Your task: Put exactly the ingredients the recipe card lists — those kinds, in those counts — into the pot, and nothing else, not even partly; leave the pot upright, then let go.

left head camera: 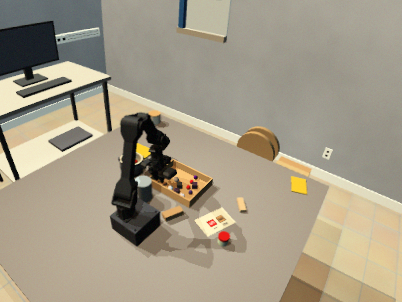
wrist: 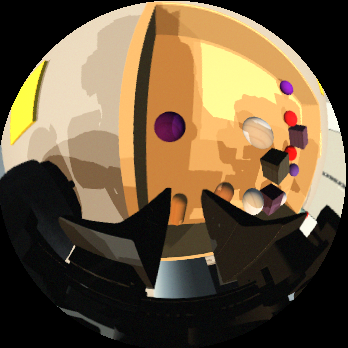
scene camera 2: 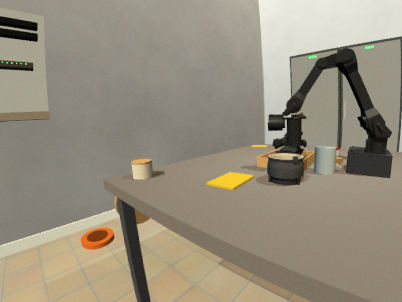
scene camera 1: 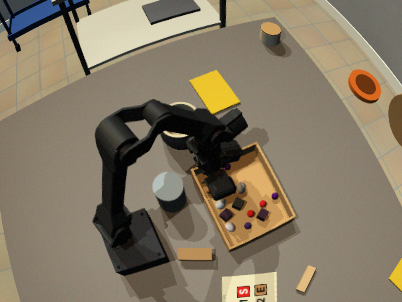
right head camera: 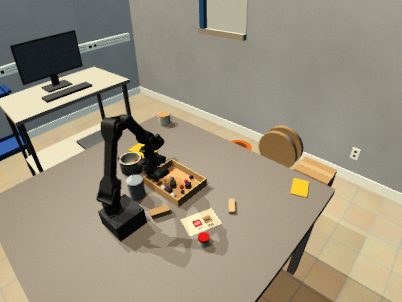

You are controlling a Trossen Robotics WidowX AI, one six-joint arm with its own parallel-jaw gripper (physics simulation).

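Pixels of known places: gripper, fingertip midpoint: (left head camera: 160, 182) (wrist: 186, 192) (scene camera 1: 212, 180) (right head camera: 155, 181); arm's base at its link origin: (left head camera: 126, 214) (scene camera 2: 375, 152) (scene camera 1: 119, 235) (right head camera: 113, 210).
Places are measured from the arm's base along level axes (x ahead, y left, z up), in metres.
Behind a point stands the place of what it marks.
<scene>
The dark pot (right head camera: 131, 167) @(x 0.236, y 0.209, z -0.015 m) (scene camera 2: 285, 171) @(x 0.243, y 0.315, z -0.033 m) stands upright, with something red inside in the right head view. The recipe card (left head camera: 202, 223) @(x 0.218, y -0.226, z -0.080 m) (scene camera 1: 232, 285) @(x 0.226, y -0.225, z -0.080 m) shows a red S and a brown E, with a 1 and a 2 in scene camera 1. My gripper (wrist: 186, 192) @(x 0.292, y 0.087, z -0.073 m) is partly open and empty, over the pot-side end of the wooden tray (scene camera 1: 262, 233) @(x 0.350, y -0.120, z -0.036 m) (wrist: 128, 125). In the wrist view, a purple ball (wrist: 170, 126) @(x 0.343, y 0.106, z -0.055 m) lies ahead of the fingers; an orange-brown capsule (wrist: 178, 210) @(x 0.282, y 0.094, z -0.062 m) shows between them. Red balls (wrist: 290, 118) @(x 0.388, y -0.028, z -0.060 m) (scene camera 1: 263, 203) @(x 0.391, y -0.037, z -0.056 m), pale egg shapes (wrist: 258, 132) @(x 0.351, y 0.043, z -0.053 m), a dark cube (wrist: 275, 166) @(x 0.329, y 0.009, z -0.052 m) and purplish cubes (wrist: 272, 199) @(x 0.293, y -0.010, z -0.051 m) lie farther in.
A grey cylinder (scene camera 1: 169, 192) @(x 0.169, y 0.062, z 0.019 m) (scene camera 2: 325, 160) @(x 0.162, y 0.117, z -0.026 m) stands between arm base and tray. A yellow sheet (scene camera 1: 215, 92) @(x 0.415, y 0.357, z -0.073 m) (scene camera 2: 230, 180) @(x 0.408, y 0.382, z -0.073 m) lies beyond the pot. Wooden blocks (scene camera 1: 195, 254) @(x 0.169, y -0.102, z -0.051 m) (scene camera 1: 306, 279) @(x 0.419, y -0.308, z -0.065 m) lie near the card. A red-topped jar (left head camera: 224, 238) @(x 0.180, y -0.356, z -0.038 m) stands beside the card; a wood-topped can (scene camera 1: 270, 34) @(x 0.705, y 0.507, z -0.015 m) stands far off.
</scene>
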